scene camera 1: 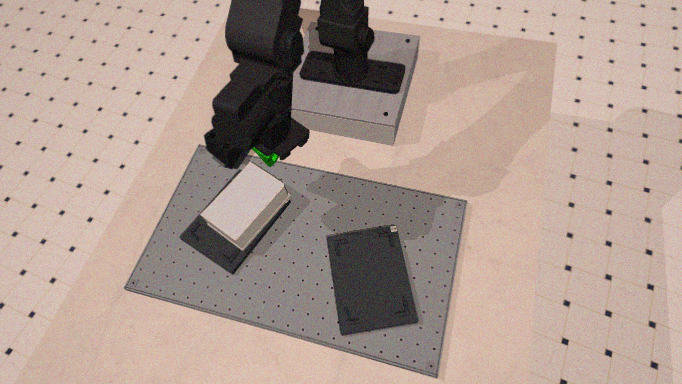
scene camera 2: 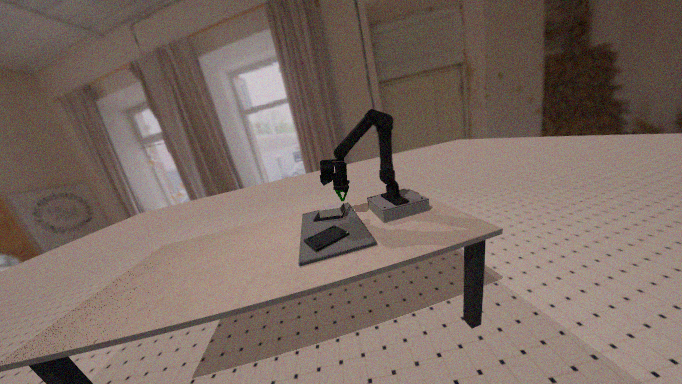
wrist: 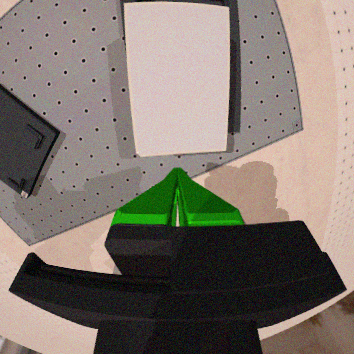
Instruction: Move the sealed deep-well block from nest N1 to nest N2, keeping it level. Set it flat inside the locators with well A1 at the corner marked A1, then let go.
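Frame: origin at the arm's base, x right, y down, z ahead, level; millimetres.
Seen in the pictures: gripper, fingertip midpoint: (scene camera 1: 271, 164) (scene camera 2: 342, 201) (wrist: 176, 174); arm's base, origin of the base link: (scene camera 1: 352, 73) (scene camera 2: 393, 198).
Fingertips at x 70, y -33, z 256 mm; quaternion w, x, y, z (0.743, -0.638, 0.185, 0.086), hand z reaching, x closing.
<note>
Offsets run from my fingertips to a thing's middle. Level surfaces: height alone.
The sealed deep-well block @(dx +32, dy +46, dz +63 mm) (scene camera 1: 245, 202) (wrist: 179, 77) (scene camera 2: 331, 213), white on top, sits on the dark nest @(dx +53, dy +73, dz +81 mm) (scene camera 1: 231, 262) (wrist: 235, 95) at the left of the perforated plate in scene camera 1. The other dark nest @(dx -203, dy +73, dz +125 mm) (scene camera 1: 372, 280) (scene camera 2: 326, 238) (wrist: 22, 140) holds nothing; corner locators show on it, and a small pale mark @(dx -221, dy +70, dz +34 mm) (scene camera 1: 394, 228) (wrist: 24, 194) is at one corner, its lettering unreadable. My gripper (scene camera 1: 271, 161) (scene camera 2: 342, 199) (wrist: 176, 174) is shut and empty, its green fingertips together. It points down above the plate's edge, beside one short end of the block and apart from it.
The grey perforated plate @(dx -71, dy +88, dz +94 mm) (scene camera 1: 300, 310) (scene camera 2: 310, 257) (wrist: 85, 50) carries both nests. The arm's grey base block (scene camera 1: 345, 125) (scene camera 2: 407, 210) stands behind it. All stand on a pale table @(dy +95 mm) (scene camera 1: 75, 325) (scene camera 2: 225, 275) near one table corner.
</note>
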